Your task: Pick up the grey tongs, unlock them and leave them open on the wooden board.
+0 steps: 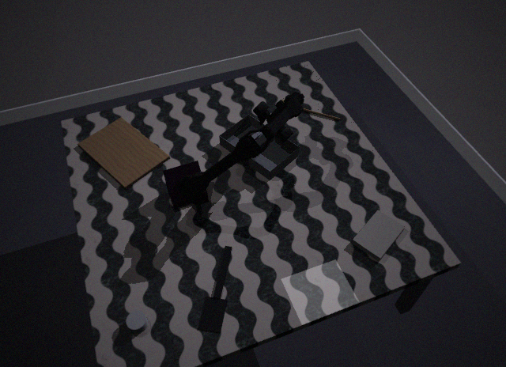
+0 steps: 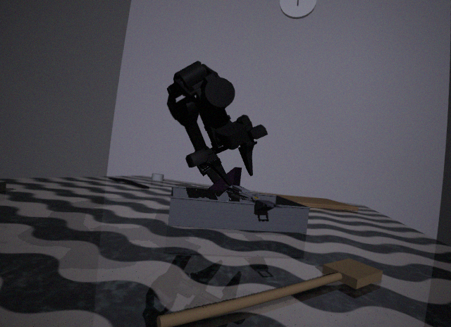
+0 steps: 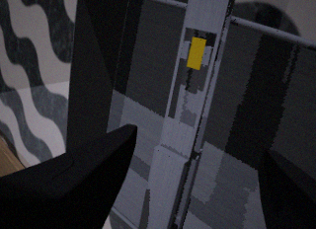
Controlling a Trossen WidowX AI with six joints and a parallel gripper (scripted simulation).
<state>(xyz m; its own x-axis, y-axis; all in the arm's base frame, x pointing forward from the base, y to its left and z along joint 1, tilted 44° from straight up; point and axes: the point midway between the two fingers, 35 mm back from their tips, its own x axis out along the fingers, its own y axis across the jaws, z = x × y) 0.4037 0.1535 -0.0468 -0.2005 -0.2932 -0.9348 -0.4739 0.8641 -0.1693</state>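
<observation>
Now: gripper tip 4 cm to the right of the yellow lock piece, 3 cm above it and 1 cm short of it. From my gripper tip the other things lie so: grey roasting tin 7 cm below, 4 cm behind, 2 cm to the right; then wooden board 61 cm behind, 18 cm to the left, 9 cm below; then block 60 cm to the right, 23 cm ahead, 9 cm below.
</observation>
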